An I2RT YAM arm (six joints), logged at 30 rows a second.
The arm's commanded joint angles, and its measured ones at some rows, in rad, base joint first. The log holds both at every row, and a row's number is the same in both.
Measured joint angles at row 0:
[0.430 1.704 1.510 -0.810 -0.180 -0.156]
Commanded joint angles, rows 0 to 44:
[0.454 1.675 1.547 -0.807 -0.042 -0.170]
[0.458 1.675 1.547 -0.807 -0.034 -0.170]
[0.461 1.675 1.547 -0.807 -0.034 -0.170]
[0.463 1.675 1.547 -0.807 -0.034 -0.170]
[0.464 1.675 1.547 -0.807 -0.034 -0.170]
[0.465 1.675 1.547 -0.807 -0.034 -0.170]
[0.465 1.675 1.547 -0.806 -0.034 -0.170]
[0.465 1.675 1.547 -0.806 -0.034 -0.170]
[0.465 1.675 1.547 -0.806 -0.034 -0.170]
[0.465 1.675 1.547 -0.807 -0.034 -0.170]
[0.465 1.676 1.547 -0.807 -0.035 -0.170]
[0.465 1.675 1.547 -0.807 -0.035 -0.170]
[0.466 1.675 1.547 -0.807 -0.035 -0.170]
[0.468 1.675 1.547 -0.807 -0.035 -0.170]
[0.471 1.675 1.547 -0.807 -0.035 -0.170]
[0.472 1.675 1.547 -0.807 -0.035 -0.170]
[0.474 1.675 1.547 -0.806 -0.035 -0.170]
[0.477 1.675 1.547 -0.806 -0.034 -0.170]
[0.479 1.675 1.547 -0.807 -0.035 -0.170]
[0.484 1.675 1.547 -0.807 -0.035 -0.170]
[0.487 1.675 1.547 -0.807 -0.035 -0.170]
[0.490 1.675 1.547 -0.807 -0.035 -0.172]
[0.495 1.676 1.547 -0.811 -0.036 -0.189]
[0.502 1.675 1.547 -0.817 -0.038 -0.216]
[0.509 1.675 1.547 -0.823 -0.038 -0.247]
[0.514 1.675 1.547 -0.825 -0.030 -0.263]
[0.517 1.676 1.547 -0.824 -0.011 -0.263]
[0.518 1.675 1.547 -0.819 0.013 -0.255]
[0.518 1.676 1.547 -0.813 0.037 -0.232]
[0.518 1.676 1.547 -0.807 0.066 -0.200]
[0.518 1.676 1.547 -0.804 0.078 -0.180]
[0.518 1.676 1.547 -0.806 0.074 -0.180]
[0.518 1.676 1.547 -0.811 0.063 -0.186]
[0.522 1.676 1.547 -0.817 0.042 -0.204]
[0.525 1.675 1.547 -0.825 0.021 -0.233]
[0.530 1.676 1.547 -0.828 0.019 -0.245]
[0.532 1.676 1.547 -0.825 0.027 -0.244]
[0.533 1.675 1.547 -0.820 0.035 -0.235]
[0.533 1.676 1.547 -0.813 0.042 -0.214]
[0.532 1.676 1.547 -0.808 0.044 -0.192]
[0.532 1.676 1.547 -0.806 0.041 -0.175]
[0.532 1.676 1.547 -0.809 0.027 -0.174]
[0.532 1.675 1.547 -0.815 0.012 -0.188]
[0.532 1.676 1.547 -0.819 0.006 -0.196]
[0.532 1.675 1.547 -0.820 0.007 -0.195]
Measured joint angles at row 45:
[0.526 1.704 1.510 -0.819 0.024 -0.203]
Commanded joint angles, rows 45 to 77:
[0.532 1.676 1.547 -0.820 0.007 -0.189]
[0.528 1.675 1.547 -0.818 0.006 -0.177]
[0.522 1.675 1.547 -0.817 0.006 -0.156]
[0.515 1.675 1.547 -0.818 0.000 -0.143]
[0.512 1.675 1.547 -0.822 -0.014 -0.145]
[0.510 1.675 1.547 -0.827 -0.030 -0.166]
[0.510 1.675 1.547 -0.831 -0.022 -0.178]
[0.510 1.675 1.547 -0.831 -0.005 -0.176]
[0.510 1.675 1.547 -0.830 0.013 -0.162]
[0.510 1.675 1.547 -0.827 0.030 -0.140]
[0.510 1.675 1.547 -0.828 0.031 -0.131]
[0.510 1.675 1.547 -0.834 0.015 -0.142]
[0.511 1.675 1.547 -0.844 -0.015 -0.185]
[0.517 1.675 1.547 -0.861 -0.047 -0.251]
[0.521 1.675 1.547 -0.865 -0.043 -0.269]
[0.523 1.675 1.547 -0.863 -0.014 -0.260]
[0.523 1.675 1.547 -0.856 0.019 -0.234]
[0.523 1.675 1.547 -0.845 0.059 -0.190]
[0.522 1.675 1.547 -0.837 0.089 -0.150]
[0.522 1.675 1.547 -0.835 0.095 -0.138]
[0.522 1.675 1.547 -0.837 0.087 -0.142]
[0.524 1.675 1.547 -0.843 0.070 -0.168]
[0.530 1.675 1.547 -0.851 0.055 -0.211]
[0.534 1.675 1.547 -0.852 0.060 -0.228]
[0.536 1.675 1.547 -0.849 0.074 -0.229]
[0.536 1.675 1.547 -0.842 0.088 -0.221]
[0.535 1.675 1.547 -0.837 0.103 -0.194]
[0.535 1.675 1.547 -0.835 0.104 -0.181]
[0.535 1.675 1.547 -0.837 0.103 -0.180]
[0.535 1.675 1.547 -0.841 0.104 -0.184]
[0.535 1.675 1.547 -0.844 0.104 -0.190]
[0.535 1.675 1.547 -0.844 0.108 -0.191]
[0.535 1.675 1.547 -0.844 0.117 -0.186]
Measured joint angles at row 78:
[0.532 1.704 1.511 -0.849 0.089 -0.195]
